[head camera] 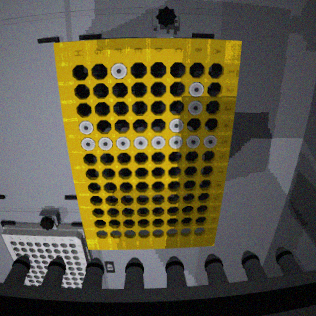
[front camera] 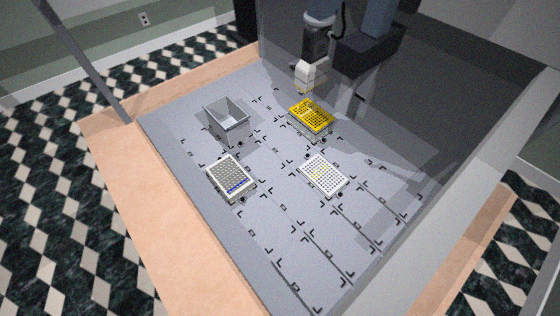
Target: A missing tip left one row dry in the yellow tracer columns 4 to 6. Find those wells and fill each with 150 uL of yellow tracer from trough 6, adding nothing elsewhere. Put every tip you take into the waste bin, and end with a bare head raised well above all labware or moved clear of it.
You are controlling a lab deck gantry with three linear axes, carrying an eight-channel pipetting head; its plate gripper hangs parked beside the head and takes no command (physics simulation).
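Observation:
The eight-channel head [front camera: 311, 75] is raised behind the yellow tip rack [front camera: 311, 116] [head camera: 149, 152]. Its nozzles [head camera: 175, 267] look bare in the head view. The rack shows a full row of white tips across column 5 and a few single tips in columns 1 to 4; its other holes look dark. The white well plate [front camera: 324, 175] [head camera: 74, 241] has yellow wells in the front view; which are dry is too small to tell. The trough reservoir [front camera: 230, 175] shows a blue strip. The grey waste bin [front camera: 234, 131] stands behind it. The parked plate gripper's fingers cannot be made out.
A large dark block [front camera: 367, 50] hangs to the right of the head in the front view. Black clamp knobs [front camera: 323, 140] [head camera: 166, 17] sit beside the labware. A grey post [front camera: 85, 62] rises at the deck's left edge.

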